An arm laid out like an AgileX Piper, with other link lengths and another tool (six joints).
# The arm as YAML. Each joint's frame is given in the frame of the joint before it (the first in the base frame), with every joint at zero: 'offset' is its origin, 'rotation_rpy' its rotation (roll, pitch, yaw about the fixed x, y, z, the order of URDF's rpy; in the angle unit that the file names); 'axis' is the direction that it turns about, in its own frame. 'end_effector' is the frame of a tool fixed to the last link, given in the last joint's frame.
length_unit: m
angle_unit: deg
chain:
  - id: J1
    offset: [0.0, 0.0, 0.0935]
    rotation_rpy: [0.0, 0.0, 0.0]
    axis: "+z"
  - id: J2
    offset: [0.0, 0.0, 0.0]
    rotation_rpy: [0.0, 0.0, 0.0]
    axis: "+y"
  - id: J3
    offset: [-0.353, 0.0, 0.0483]
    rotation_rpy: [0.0, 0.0, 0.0]
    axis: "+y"
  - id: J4
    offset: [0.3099, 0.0, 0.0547]
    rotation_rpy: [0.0, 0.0, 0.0]
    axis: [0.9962, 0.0, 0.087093]
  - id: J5
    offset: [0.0, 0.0, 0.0]
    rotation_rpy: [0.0, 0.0, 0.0]
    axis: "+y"
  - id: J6
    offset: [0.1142, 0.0, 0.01]
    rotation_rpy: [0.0, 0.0, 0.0]
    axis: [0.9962, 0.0, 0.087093]
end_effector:
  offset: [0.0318, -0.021, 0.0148]
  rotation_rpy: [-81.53, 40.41, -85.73]
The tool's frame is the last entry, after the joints.
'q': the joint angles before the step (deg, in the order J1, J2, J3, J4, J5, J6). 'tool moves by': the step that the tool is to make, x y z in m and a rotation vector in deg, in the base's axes. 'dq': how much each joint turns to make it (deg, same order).
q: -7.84 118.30 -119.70 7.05 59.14 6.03
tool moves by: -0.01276 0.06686 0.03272 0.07 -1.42 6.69
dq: 6.06 -3.43 0.01 0.47 2.07 -0.39
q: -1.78 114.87 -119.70 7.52 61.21 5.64
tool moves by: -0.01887 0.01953 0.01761 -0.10 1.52 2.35
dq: 1.81 -2.43 0.09 0.00 3.90 -0.05
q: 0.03 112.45 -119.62 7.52 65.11 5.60
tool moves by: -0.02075 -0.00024 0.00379 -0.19 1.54 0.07
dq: 0.00 -3.45 4.19 -0.17 0.81 0.00
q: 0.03 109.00 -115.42 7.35 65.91 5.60
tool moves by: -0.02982 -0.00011 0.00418 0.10 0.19 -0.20
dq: 0.00 -5.66 7.50 0.06 -1.67 0.00
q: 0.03 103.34 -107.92 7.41 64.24 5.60
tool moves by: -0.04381 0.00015 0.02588 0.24 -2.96 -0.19
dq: 0.00 -8.08 6.93 0.20 -1.82 -0.01
